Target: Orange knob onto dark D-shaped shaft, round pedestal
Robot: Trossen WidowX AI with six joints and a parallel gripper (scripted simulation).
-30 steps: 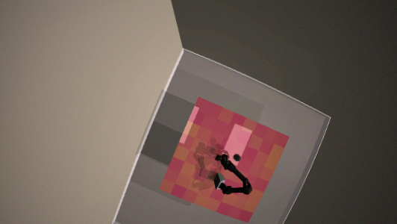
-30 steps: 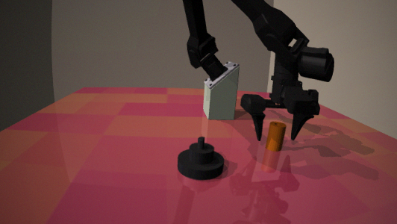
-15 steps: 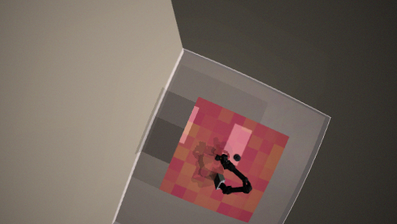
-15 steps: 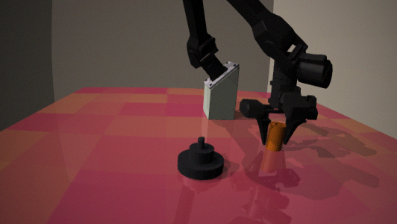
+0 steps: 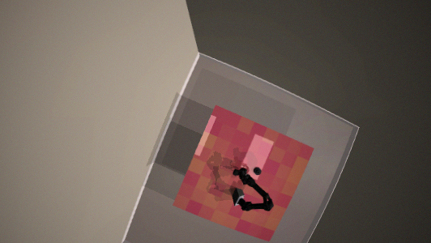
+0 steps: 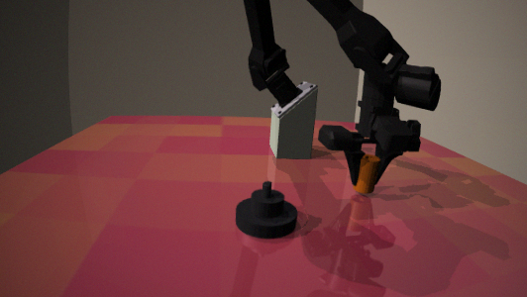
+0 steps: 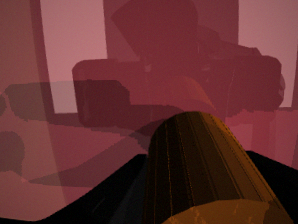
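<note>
My gripper tip is now 90 mm short of the dark pedestal, 190 mm to the left of it and 10 mm below it. Also, from my gripper tip: orange knob (20 mm above).
</note>
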